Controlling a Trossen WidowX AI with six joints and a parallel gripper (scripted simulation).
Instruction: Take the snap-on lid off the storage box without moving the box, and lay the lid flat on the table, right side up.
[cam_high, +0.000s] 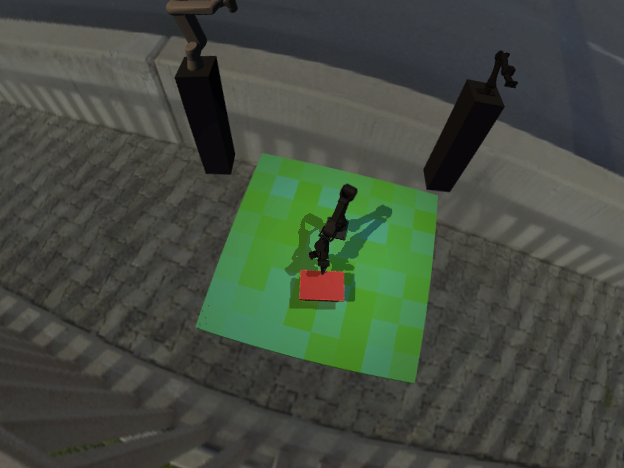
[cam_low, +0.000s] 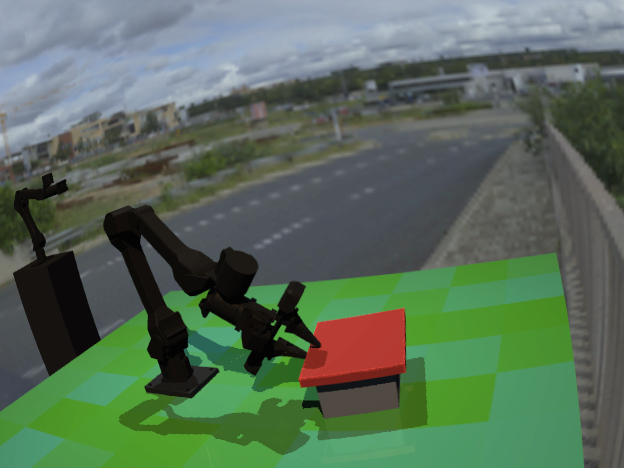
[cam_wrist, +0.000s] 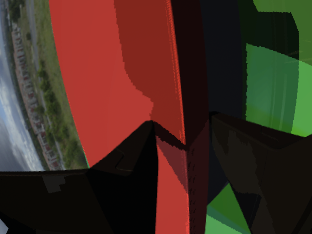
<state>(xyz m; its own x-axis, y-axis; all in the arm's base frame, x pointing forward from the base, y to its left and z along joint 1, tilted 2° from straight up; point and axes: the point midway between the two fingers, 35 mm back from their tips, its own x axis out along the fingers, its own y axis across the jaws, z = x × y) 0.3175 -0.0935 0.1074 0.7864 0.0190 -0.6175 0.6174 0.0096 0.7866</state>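
The red lid is 70 mm ahead of my gripper tip. The rest, counted from my gripper tip: grey storage box 70 mm ahead, 40 mm below.
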